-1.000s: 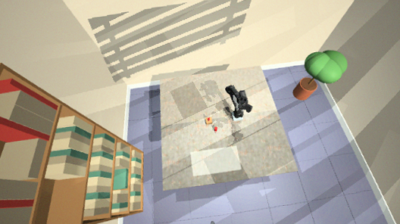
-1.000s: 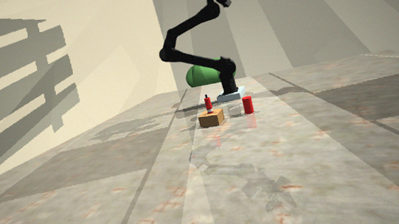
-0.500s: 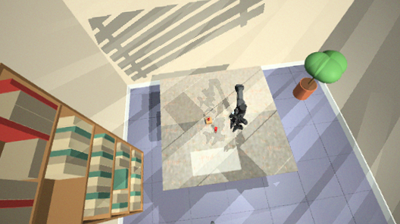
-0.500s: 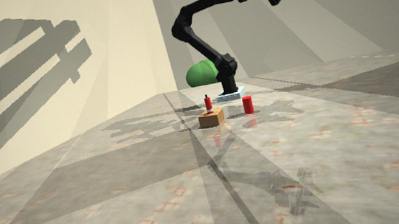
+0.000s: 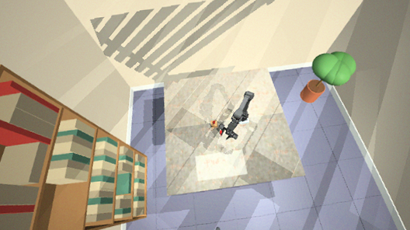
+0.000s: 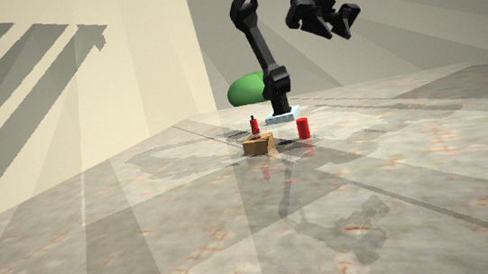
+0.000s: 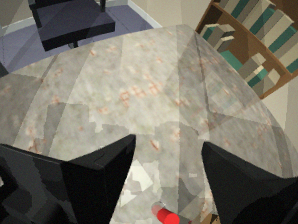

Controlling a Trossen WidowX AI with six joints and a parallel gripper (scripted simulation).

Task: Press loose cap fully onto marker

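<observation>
Right now the red cap is 2 cm behind my gripper tip, 12 cm to the right of it and 20 cm below it. Round my gripper tip: brown holder block 2 cm ahead, 24 cm to the right, 21 cm below; then red marker 2 cm ahead, 24 cm to the right, 16 cm below.
</observation>
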